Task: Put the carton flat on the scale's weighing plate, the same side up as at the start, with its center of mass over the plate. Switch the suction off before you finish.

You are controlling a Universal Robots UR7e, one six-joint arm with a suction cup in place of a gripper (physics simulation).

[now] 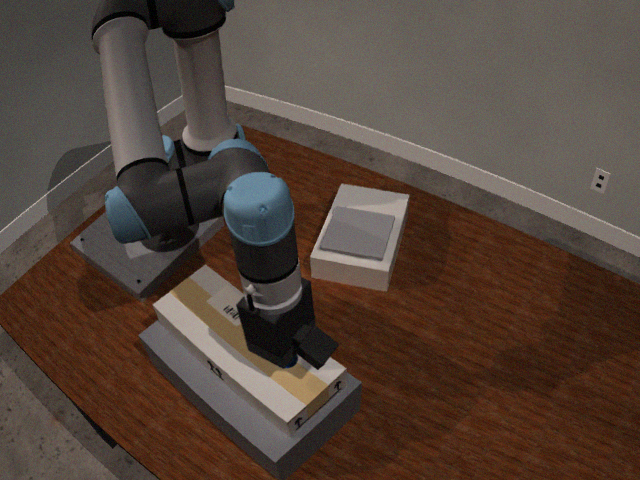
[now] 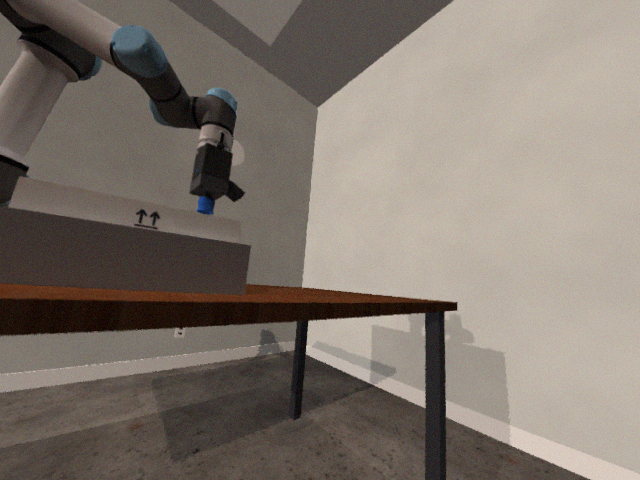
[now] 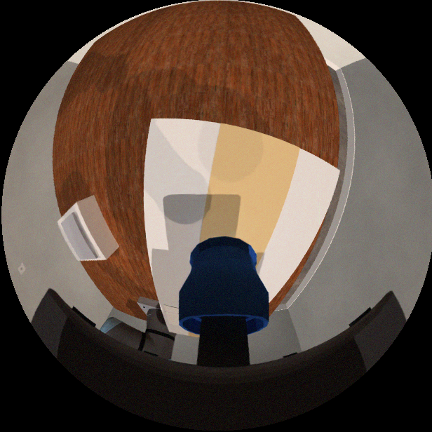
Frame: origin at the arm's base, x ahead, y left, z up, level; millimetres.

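Where they show: hand at its tool point: (image 2: 205, 212).
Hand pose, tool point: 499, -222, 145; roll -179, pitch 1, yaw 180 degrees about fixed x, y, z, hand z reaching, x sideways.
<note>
Each offset is from my tool point to the top centre of the thing, as dx, dy, dz.
The carton @(-97, +9, -22) (image 1: 222, 335) (image 2: 180, 219) (image 3: 260, 200), white with a tan tape strip, lies on a long grey block @(-99, -4, -79) (image 1: 206, 397) (image 2: 124, 258) and looks flat. Its printed arrows point up. The scale @(-102, +424, -100) (image 1: 351, 273) (image 3: 102, 230) stands apart from it at the back, and its grey weighing plate @(-92, +385, -100) (image 1: 357, 232) (image 3: 80, 235) bears nothing. My gripper (image 1: 290, 361) (image 2: 205, 210) (image 3: 224, 280), a blue suction cup, is over the tape near the carton's front right end. It is open, with the suction off. Whether the cup touches the carton's top is hard to tell.
The brown wooden table (image 1: 491, 330) (image 2: 336, 304) (image 3: 215, 60) carries the block, the scale and the arm's grey base plate (image 1: 139, 268). The base plate lies close behind the block's back left end. Walls stand behind the table.
</note>
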